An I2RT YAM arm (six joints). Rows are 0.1 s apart.
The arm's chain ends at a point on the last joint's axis. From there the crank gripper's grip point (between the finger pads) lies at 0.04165 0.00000 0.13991 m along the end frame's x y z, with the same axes.
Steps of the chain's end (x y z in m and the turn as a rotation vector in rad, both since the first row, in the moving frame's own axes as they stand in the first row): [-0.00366 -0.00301 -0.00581 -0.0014 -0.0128 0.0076]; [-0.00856 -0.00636 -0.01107 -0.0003 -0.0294 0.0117]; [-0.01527 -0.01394 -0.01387 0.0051 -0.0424 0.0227]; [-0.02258 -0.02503 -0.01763 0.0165 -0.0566 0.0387]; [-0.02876 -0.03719 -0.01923 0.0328 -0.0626 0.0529]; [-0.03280 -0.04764 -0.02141 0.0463 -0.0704 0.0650]
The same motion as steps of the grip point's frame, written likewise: [-0.00546 -0.00250 -0.00529 -0.0014 -0.0128 0.0076]; [-0.01269 -0.00585 -0.00991 -0.0003 -0.0294 0.0117]; [-0.02124 -0.01378 -0.01223 0.0051 -0.0424 0.0227]; [-0.03055 -0.02590 -0.01550 0.0165 -0.0566 0.0387]; [-0.03753 -0.03985 -0.01694 0.0328 -0.0626 0.0529]; [-0.04261 -0.05179 -0.01892 0.0463 -0.0704 0.0650]
